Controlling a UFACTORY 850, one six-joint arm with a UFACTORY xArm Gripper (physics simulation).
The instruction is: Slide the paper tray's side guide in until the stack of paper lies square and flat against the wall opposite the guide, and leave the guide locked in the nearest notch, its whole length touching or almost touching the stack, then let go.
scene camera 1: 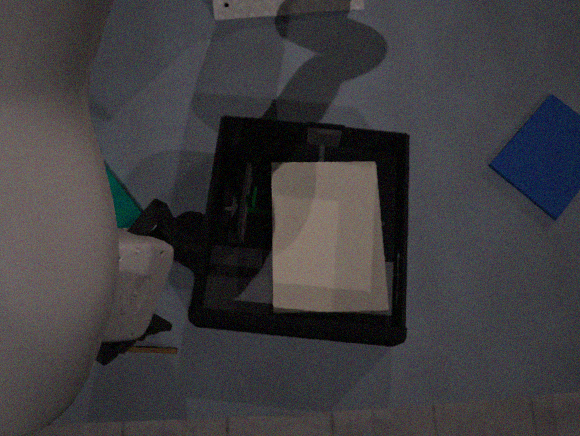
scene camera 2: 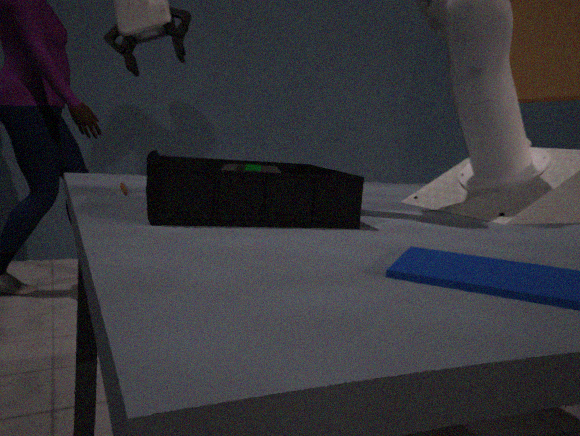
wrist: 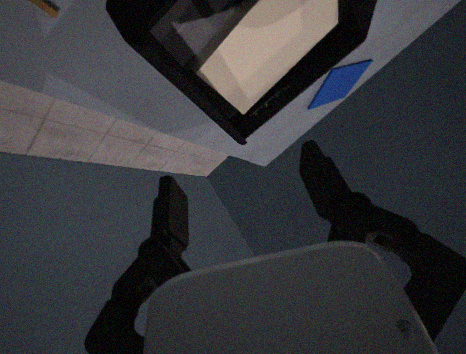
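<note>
The black paper tray (scene camera 1: 300, 330) (scene camera 2: 250, 200) (wrist: 170, 75) stands on the table. The cream paper stack (scene camera 1: 320, 235) (wrist: 270, 50) lies in it, askew and slightly fanned, with a gap to the right wall that is wider at the top in scene camera 1. The side guide (scene camera 1: 245, 205) is a thin grey bar left of the stack, with a clear gap between them; a green part (scene camera 1: 254, 198) (scene camera 2: 253, 168) is beside it. My gripper (scene camera 2: 158, 66) (wrist: 238, 171) is open and empty, high above the table and off the tray. Its fingertips are unclear in scene camera 1.
A blue panel (scene camera 1: 542, 157) (scene camera 2: 480, 277) (wrist: 341, 82) lies right of the tray in scene camera 1. A teal panel (scene camera 1: 122, 200) and an orange stick (scene camera 1: 160, 350) (scene camera 2: 124, 188) (wrist: 47, 7) lie on the left. A person (scene camera 2: 35, 75) stands beyond the table.
</note>
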